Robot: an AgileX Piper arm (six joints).
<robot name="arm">
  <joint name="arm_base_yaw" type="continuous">
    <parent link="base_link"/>
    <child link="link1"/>
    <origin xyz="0 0 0.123"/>
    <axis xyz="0 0 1"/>
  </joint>
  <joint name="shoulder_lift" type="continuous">
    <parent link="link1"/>
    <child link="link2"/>
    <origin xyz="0 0 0"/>
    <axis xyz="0 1 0"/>
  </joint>
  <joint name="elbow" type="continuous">
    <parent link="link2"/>
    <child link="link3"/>
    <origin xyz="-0.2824 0 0.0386"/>
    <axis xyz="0 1 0"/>
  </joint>
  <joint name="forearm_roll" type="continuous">
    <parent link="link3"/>
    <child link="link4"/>
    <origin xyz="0.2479 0 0.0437"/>
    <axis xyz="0.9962 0 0.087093"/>
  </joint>
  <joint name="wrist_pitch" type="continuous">
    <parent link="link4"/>
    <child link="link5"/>
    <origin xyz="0 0 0"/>
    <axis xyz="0 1 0"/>
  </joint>
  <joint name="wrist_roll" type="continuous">
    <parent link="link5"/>
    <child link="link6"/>
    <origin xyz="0.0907 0 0.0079"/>
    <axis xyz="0.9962 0 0.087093"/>
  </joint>
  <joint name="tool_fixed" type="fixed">
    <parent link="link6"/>
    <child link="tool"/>
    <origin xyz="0 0 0" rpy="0 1.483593 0"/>
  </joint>
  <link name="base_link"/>
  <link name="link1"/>
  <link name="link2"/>
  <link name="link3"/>
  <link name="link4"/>
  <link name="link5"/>
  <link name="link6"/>
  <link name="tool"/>
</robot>
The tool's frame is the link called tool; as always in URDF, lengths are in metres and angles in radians. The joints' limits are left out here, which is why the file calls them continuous.
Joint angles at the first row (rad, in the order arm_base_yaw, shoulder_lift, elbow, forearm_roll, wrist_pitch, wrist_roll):
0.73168, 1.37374, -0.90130, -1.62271, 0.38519, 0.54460
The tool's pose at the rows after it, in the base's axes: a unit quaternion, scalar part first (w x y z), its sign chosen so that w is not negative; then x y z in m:
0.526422, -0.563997, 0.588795, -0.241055, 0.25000, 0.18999, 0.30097
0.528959, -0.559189, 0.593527, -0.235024, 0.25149, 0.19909, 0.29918
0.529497, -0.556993, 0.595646, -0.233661, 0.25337, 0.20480, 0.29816
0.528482, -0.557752, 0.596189, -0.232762, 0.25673, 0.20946, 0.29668
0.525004, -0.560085, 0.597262, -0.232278, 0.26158, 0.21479, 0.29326
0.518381, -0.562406, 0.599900, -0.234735, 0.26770, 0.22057, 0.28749
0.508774, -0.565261, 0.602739, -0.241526, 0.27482, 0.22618, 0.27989
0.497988, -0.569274, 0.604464, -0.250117, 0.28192, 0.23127, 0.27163
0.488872, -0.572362, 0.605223, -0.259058, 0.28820, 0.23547, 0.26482
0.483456, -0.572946, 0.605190, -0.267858, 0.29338, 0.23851, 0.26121
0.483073, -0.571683, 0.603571, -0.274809, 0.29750, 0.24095, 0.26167
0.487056, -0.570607, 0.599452, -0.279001, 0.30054, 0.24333, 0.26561
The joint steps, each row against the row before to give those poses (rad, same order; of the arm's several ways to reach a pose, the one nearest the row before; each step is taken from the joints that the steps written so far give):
0.03256, 0.04072, -0.02780, -0.02169, 0.02028, 0.06288
0.02197, 0.02780, -0.02025, -0.00569, 0.01786, 0.03405
0.01133, 0.02012, -0.01632, -0.00096, 0.01175, 0.01286
0.00292, 0.02129, -0.01719, -0.00040, 0.00134, 0.00323
0.00059, 0.02883, -0.01962, -0.00018, -0.00036, 0.00155
0.00046, 0.03674, -0.02105, -0.00006, 0.00645, 0.00139
-0.00030, 0.04215, -0.02189, -0.00014, 0.01353, -0.00300
-0.00104, 0.04213, -0.02102, -0.00008, 0.01457, -0.00774
-0.00102, 0.03631, -0.02001, -0.00003, 0.01490, -0.00923
-0.00103, 0.02653, -0.01942, 0.00001, 0.01510, -0.00921
-0.00104, 0.01609, -0.02071, -0.00004, 0.01073, -0.00984
-0.00075, 0.00734, -0.02200, 0.00000, 0.00283, -0.01274

